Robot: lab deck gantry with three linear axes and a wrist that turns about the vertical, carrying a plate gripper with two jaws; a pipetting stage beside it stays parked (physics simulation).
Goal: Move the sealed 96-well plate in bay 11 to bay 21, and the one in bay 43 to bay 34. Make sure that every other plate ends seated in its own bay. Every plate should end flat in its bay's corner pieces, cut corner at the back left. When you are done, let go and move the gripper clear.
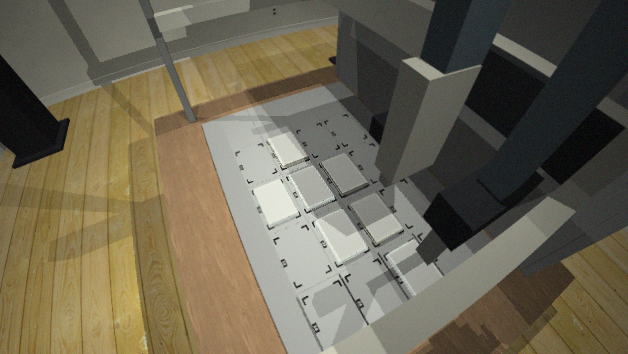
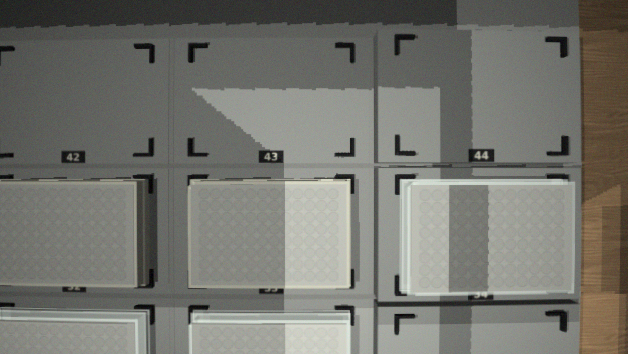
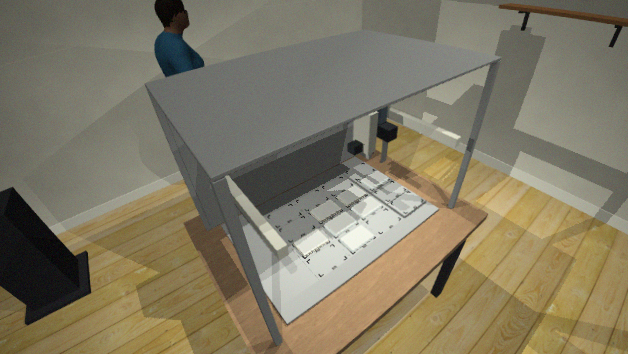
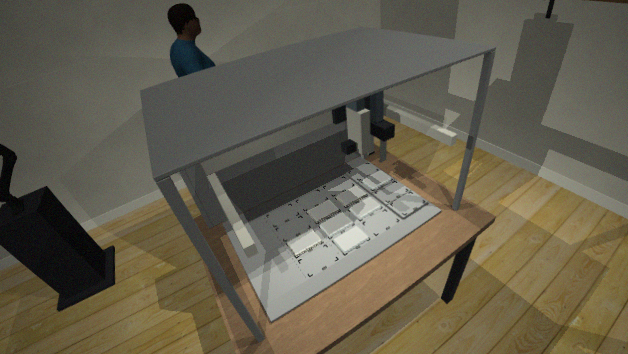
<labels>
The same spot on a bay 11: (image 3: 321, 263) is (image 4: 312, 263).
</labels>
